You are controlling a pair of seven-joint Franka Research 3 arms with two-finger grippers.
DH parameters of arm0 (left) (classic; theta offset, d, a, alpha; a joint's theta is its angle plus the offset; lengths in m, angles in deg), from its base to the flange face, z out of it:
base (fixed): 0 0 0 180
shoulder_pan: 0 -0.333 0 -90
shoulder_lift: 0 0 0 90
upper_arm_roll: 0 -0.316 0.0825 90
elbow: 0 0 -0.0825 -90
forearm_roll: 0 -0.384 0 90
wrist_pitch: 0 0 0.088 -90
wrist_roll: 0 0.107 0 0
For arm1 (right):
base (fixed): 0 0 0 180
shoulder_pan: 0 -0.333 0 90
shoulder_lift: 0 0 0 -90
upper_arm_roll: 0 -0.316 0.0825 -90
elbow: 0 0 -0.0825 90
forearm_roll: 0 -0.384 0 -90
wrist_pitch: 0 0 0.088 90
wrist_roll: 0 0.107 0 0
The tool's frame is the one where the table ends.
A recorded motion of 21 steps. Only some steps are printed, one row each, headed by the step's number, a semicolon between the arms.
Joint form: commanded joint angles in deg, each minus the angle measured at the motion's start. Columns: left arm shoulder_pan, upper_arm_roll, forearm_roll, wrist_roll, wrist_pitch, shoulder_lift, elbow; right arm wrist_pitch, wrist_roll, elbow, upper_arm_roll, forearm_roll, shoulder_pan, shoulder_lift.
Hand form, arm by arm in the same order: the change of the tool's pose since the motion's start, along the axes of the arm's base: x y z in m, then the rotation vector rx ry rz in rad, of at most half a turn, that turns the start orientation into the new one. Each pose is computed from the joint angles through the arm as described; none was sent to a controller.
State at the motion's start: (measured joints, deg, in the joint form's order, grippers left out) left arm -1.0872 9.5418 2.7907 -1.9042 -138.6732 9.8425 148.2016; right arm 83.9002 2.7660 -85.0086 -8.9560 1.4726 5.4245 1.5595
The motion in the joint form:
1: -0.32 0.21 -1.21 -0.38 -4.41 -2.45 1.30; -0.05 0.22 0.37 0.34 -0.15 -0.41 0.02
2: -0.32 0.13 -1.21 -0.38 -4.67 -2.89 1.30; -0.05 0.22 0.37 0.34 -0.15 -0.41 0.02
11: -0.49 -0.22 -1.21 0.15 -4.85 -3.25 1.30; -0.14 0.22 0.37 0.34 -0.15 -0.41 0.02
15: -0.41 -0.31 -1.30 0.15 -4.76 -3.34 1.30; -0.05 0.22 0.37 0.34 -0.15 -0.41 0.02
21: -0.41 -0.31 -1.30 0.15 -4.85 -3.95 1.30; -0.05 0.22 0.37 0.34 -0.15 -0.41 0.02
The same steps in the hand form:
1: -0.0006 0.0012 -0.0204 0.0073 -0.0128 -0.0071; 0.0000 0.0010 0.0027 0.0027 -0.0051 -0.0025
2: -0.0003 0.0018 -0.0233 0.0064 -0.0096 -0.0058; 0.0000 0.0010 0.0027 0.0027 -0.0051 -0.0025
11: 0.0003 0.0055 -0.0256 0.0053 -0.0065 -0.0060; -0.0002 0.0010 0.0026 0.0026 -0.0036 -0.0025
15: 0.0001 0.0056 -0.0264 0.0062 -0.0034 -0.0071; 0.0000 0.0010 0.0027 0.0027 -0.0051 -0.0025
21: -0.0002 0.0056 -0.0308 0.0057 0.0056 -0.0071; 0.0000 0.0010 0.0027 0.0027 -0.0051 -0.0025

